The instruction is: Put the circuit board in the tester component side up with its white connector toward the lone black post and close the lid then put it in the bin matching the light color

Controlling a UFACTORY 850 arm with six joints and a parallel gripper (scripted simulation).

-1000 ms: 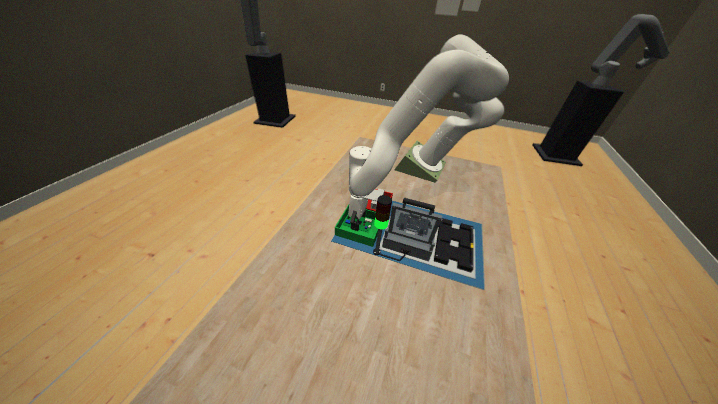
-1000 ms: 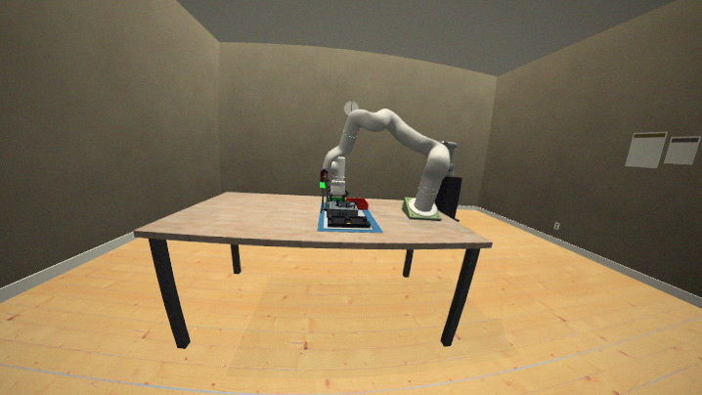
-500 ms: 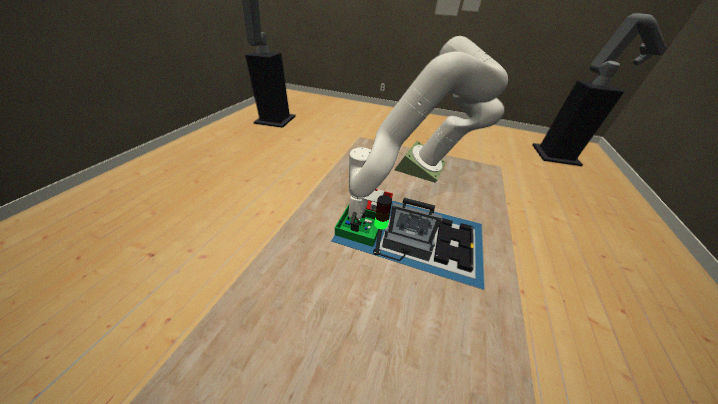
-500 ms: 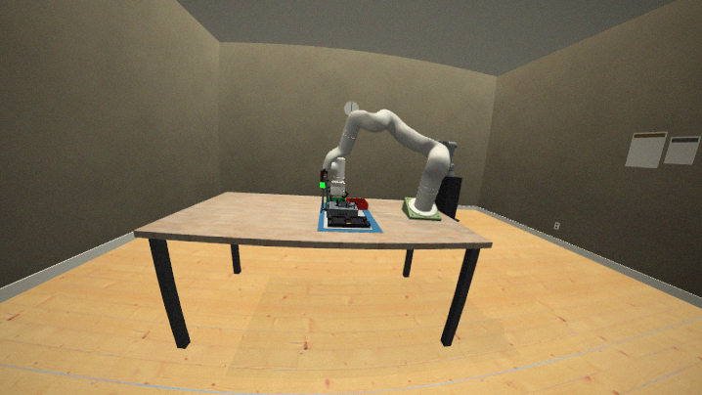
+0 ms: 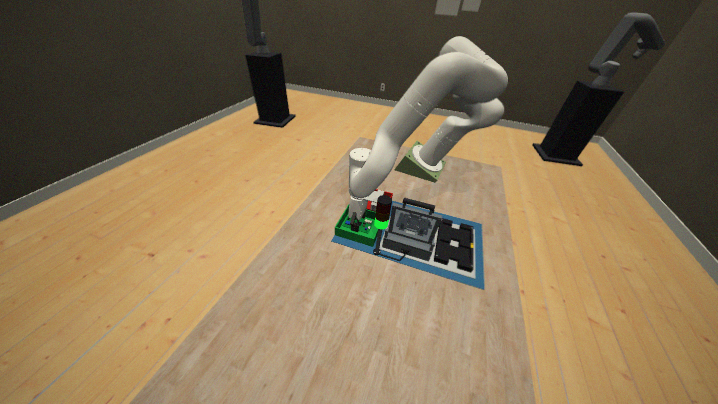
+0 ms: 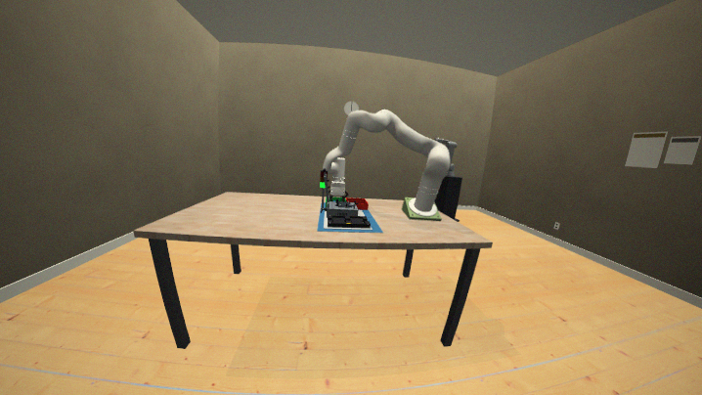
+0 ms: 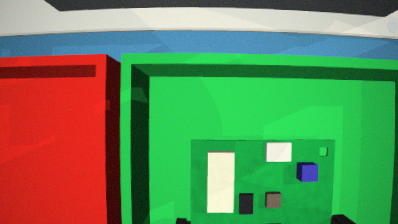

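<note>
Right now the green circuit board is 1 cm below my hand. From my hand the other things lie so: green bin (1 cm to the left, 1 cm below, 1 cm ahead); then tester lid (20 cm to the left, 16 cm above, 11 cm ahead); then red bin (14 cm behind, 3 cm to the left, 1 cm below).
</note>
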